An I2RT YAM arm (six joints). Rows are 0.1 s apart.
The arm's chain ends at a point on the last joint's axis. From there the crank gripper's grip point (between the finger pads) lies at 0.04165 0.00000 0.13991 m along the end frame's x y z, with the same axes.
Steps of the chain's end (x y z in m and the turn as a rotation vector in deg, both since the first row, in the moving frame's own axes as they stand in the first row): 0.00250, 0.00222, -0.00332, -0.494, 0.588, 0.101; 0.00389, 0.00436, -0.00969, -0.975, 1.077, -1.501; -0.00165, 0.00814, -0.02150, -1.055, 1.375, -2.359; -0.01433, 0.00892, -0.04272, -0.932, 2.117, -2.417; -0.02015, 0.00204, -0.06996, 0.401, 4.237, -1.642; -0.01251, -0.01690, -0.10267, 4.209, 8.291, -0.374; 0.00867, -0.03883, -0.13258, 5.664, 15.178, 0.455
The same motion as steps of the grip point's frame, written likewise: 0.00393, 0.00350, -0.00376, -0.494, 0.588, 0.101; 0.00653, 0.00561, -0.01051, -0.975, 1.077, -1.501; 0.00171, 0.00892, -0.02255, -1.055, 1.375, -2.359; -0.00918, 0.00932, -0.04436, -0.932, 2.117, -2.417; -0.00996, -0.00027, -0.07343, 0.401, 4.237, -1.642; 0.00718, -0.02725, -0.11052, 4.209, 8.291, -0.374; 0.04384, -0.05146, -0.14901, 5.664, 15.178, 0.455
